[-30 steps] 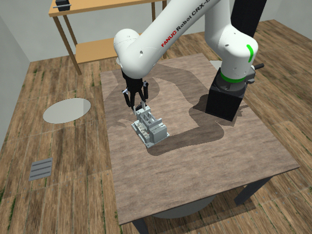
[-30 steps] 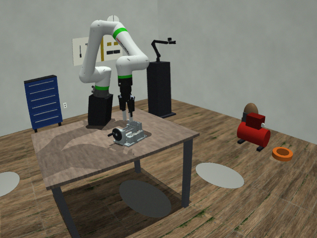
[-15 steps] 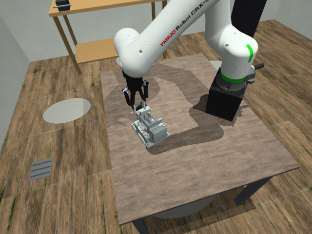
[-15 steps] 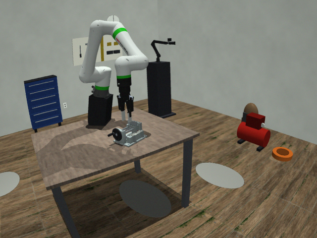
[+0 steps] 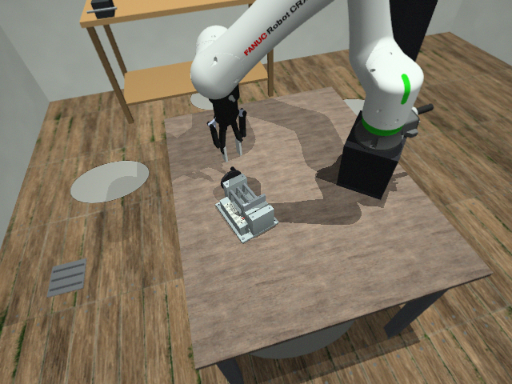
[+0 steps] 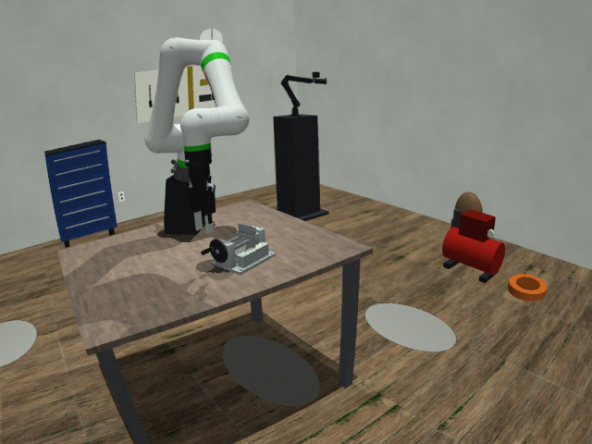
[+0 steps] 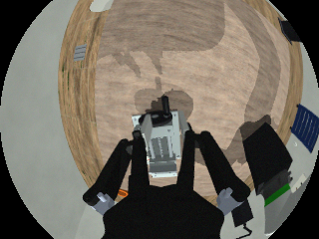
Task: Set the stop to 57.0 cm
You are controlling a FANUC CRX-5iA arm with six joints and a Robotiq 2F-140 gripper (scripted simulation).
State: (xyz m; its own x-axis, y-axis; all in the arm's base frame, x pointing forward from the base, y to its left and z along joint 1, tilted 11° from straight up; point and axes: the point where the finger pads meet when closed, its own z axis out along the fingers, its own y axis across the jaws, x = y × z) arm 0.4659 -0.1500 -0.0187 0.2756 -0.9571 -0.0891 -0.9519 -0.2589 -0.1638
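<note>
Now: hand 110 mm above the black handwheel and 10 mm to the right of it.
</note>
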